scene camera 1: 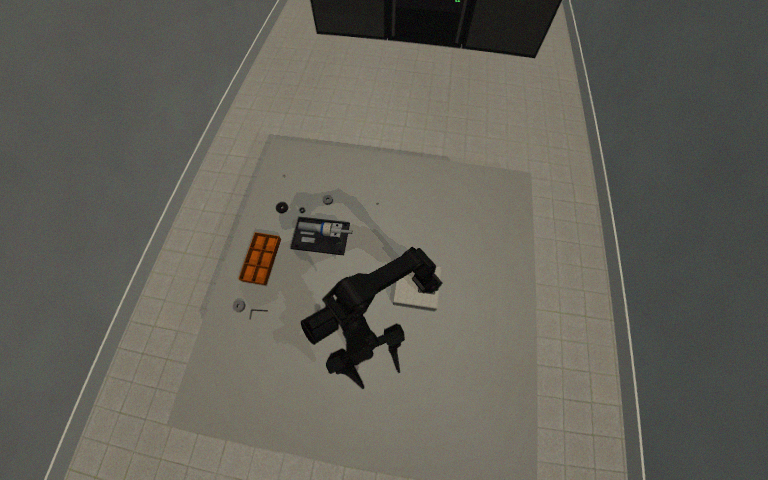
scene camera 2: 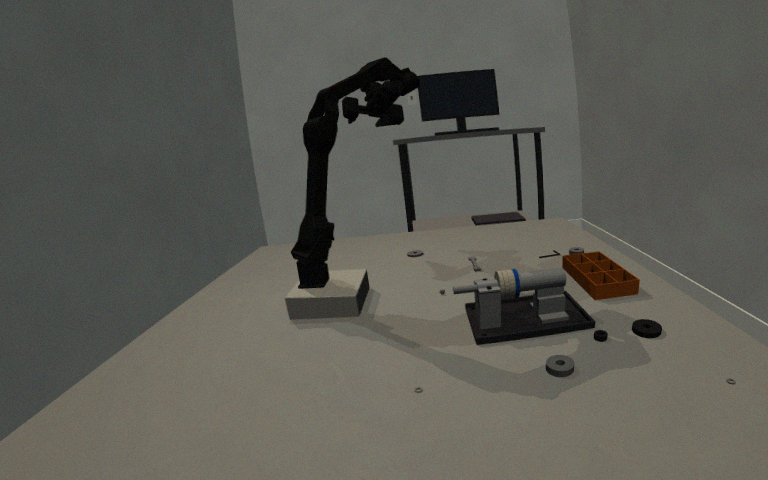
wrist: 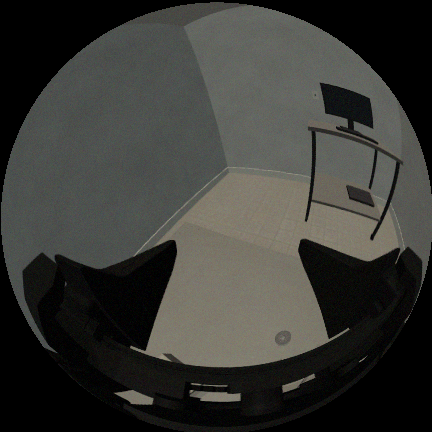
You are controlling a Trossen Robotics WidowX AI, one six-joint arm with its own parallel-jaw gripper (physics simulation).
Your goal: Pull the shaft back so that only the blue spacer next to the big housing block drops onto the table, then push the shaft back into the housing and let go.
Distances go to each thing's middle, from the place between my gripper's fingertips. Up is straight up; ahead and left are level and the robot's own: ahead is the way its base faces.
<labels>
I see the orange compartment tray [scene camera 2: 602, 278] 570 mm ahead of my hand, 370 mm to the right of it and 420 mm below it.
</labels>
